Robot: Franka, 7 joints.
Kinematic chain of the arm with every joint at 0, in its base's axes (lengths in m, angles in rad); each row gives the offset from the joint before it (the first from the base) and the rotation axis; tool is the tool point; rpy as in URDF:
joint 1: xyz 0 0 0.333 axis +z
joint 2: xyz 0 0 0 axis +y
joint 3: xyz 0 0 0.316 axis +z
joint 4: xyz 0.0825 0 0 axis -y
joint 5: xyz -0.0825 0 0.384 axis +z
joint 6: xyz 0 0 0 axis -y
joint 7: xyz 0.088 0 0 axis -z
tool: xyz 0 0 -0.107 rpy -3.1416 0 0
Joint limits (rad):
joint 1: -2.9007..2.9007
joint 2: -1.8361..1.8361
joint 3: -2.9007..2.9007
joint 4: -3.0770..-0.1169
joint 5: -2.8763..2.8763
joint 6: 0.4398..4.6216
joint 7: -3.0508..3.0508
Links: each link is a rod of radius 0.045 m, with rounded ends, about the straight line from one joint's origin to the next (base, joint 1, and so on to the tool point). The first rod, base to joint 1, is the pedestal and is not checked.
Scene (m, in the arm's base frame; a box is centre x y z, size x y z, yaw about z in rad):
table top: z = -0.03
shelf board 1: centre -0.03 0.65 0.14 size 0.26 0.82 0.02 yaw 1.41
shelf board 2: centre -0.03 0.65 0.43 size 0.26 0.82 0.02 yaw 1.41
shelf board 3: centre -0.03 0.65 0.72 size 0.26 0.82 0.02 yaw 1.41
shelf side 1: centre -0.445 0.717 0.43 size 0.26 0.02 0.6 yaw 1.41
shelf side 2: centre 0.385 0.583 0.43 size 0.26 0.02 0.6 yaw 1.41
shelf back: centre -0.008 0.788 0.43 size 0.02 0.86 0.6 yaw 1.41
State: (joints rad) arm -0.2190 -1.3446 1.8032 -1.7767 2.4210 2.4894 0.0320
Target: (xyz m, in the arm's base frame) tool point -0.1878 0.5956 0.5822
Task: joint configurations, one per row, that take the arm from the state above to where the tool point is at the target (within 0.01 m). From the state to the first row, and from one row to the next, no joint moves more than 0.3 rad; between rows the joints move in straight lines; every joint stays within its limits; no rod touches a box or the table.
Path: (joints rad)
1: 0.0512 -1.3083 1.7963 -1.9985 2.4457 2.6287 0.0320
2: 0.3214 -1.2719 1.7895 -2.2202 2.4703 2.7680 0.0320
3: 0.5916 -1.2356 1.7826 -2.4420 2.4950 2.9073 0.0320
4: 0.5300 -1.3011 1.5752 -2.3496 2.4767 2.8833 0.0320
5: 0.4685 -1.3666 1.3678 -2.2571 2.4585 2.8592 0.0320
6: 0.4069 -1.4321 1.1604 -2.1647 2.4402 2.8352 0.0320
7: 0.1817 -1.3212 1.2442 -1.9604 2.4259 2.7101 0.0320
8: -0.0435 -1.2103 1.3280 -1.7561 2.4117 2.5850 0.0320

